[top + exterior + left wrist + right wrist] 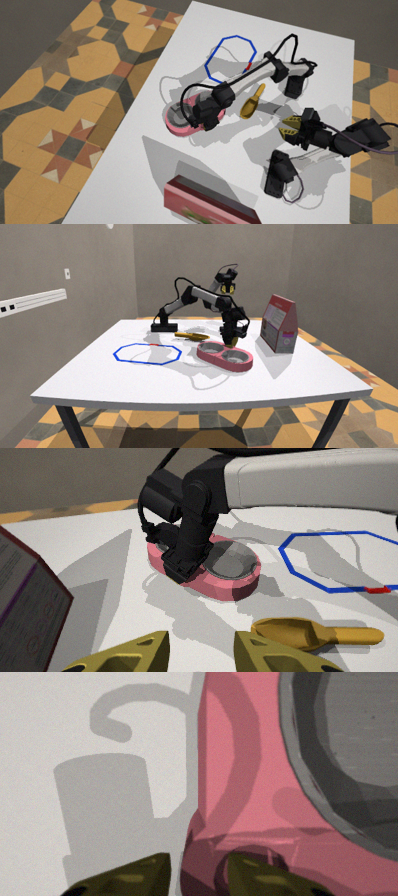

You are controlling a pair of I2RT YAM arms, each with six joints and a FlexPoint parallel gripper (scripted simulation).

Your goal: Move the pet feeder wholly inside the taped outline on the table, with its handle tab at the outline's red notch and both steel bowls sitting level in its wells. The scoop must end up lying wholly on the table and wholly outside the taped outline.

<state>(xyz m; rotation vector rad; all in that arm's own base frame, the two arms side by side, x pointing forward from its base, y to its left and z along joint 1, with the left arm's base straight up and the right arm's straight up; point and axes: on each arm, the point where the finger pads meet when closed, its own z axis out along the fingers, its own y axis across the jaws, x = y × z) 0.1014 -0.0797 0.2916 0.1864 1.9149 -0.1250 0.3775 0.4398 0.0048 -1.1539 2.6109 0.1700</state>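
Note:
Right now the pink pet feeder is 6 cm ahead of my right hand, 5 cm to the right of it and 3 cm below it. Round my right hand: yellow scoop: 19 cm behind, 21 cm to the right, 2 cm below; then food bag: 14 cm behind, 33 cm to the left, 10 cm above; then blue taped outline: 1 cm behind, 48 cm to the right, 4 cm below.

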